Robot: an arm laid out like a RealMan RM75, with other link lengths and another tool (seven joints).
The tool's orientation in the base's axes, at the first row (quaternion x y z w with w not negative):
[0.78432, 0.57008, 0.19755, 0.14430]
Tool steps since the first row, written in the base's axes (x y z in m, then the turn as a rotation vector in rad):
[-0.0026, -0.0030, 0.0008, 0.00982, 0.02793, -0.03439]
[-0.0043, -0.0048, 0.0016, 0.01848, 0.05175, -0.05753]
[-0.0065, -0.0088, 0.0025, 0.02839, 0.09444, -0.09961]
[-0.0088, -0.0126, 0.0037, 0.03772, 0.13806, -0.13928]
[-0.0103, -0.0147, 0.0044, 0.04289, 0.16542, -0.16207]
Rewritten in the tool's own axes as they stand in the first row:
[-0.0034, -0.0009, -0.0019, 0.02424, -0.01592, 0.03490]
[-0.0055, -0.0014, -0.0034, 0.04589, -0.02647, 0.05935]
[-0.0098, -0.0016, -0.0053, 0.08308, -0.05034, 0.10105]
[-0.0138, -0.0018, -0.0074, 0.12134, -0.07389, 0.14035]
[-0.0161, -0.0021, -0.0087, 0.14546, -0.08829, 0.16283]

